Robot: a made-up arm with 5 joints.
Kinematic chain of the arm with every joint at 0, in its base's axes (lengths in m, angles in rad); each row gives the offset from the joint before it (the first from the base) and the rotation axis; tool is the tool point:
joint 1: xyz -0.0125 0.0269 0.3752 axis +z
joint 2: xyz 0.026 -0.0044 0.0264 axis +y
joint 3: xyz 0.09 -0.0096 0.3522 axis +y
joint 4: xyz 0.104 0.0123 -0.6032 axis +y
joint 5: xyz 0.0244 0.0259 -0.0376 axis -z
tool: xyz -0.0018 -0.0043 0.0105
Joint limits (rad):
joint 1: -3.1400..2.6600
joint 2: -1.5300..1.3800
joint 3: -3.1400..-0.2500
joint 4: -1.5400..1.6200
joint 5: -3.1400..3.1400
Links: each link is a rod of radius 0.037 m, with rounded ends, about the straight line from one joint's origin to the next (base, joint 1, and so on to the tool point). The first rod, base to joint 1, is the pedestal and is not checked.
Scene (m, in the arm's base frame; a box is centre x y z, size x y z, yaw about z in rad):
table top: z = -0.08
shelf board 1: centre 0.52 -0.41 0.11 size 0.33 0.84 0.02 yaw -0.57
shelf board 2: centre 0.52 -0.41 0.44 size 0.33 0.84 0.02 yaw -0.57
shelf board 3: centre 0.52 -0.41 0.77 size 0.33 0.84 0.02 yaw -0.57
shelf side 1: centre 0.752 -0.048 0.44 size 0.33 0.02 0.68 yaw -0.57
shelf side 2: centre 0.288 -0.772 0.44 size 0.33 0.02 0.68 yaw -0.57
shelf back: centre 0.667 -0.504 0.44 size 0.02 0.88 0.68 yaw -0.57
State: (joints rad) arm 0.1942 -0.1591 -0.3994 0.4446 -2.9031
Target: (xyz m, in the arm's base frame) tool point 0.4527 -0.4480 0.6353
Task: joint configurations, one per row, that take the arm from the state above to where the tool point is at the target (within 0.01 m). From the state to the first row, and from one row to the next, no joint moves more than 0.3 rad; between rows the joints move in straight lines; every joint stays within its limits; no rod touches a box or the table.
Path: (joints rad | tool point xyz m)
1: -0.0740 -0.2251 -0.3695 0.3098 -2.9505 | 0.4809 0.0185 0.3052
2: -0.3422 -0.2912 -0.3396 0.1749 -2.9979 | 0.4556 -0.1099 0.3265
3: -0.6105 -0.3572 -0.3098 0.0401 -3.0452 | 0.3966 -0.2248 0.3471
4: -0.8787 -0.4233 -0.2799 -0.0947 -3.0926 | 0.3097 -0.3173 0.3668
5: -1.1469 -0.4893 -0.2500 -0.2295 -3.1400 | 0.2028 -0.3810 0.3854
6: -1.4174 -0.5556 -0.2500 -0.3325 -2.9833 | 0.0856 -0.4231 0.4185
7: -1.6878 -0.6219 -0.2500 -0.4354 -2.8266 | -0.0382 -0.4292 0.4513
8: -1.4045 -0.4966 -0.4805 -0.1500 -2.8491 | 0.1029 -0.4929 0.5160
9: -1.1211 -0.3713 -0.7109 0.1355 -2.8715 | 0.2740 -0.5026 0.5775
10: -0.8377 -0.2461 -0.9414 0.4209 -2.8940 | 0.4527 -0.4480 0.6353

